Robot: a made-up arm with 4 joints.
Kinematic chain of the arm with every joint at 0, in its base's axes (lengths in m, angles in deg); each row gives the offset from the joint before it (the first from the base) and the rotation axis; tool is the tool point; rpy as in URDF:
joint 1: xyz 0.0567 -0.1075 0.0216 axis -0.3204 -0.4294 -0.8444
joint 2: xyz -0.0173 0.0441 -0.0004 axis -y
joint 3: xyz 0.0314 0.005 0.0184 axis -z
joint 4: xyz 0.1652 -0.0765 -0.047 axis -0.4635 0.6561 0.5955
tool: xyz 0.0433 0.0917 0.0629 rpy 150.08 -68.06 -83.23
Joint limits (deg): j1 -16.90..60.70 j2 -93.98..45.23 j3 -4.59..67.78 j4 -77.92..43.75
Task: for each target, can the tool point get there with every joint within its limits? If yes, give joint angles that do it. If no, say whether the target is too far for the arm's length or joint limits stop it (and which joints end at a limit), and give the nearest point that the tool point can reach.
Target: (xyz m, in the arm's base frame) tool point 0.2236 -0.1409 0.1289
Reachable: yes | joints -4.52 7.82 11.05 -65.00
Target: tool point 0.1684 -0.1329 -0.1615
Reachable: yes | joints -7.79 -61.76 30.80 -1.97
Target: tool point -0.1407 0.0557 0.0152
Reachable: no: joint limits stop it (at a limit: joint 1, joint 2, joint 3, joint 4) | nearest point -0.0975 -0.1002 0.0707 | short by 0.171 m
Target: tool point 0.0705 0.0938 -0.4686
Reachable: no: too far | nearest point 0.0557 -0.0264 -0.2187 | short by 0.278 m
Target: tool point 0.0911 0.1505 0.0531
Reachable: no: joint limits stop it (at a limit: joint 1, joint 3, joint 4) | nearest point 0.2145 0.0384 0.0407 | short by 0.167 m
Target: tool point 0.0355 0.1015 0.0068
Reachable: no: joint limits stop it (at a limit: joint 1, joint 3, joint 4) | nearest point 0.1652 0.0415 -0.0958 | short by 0.176 m
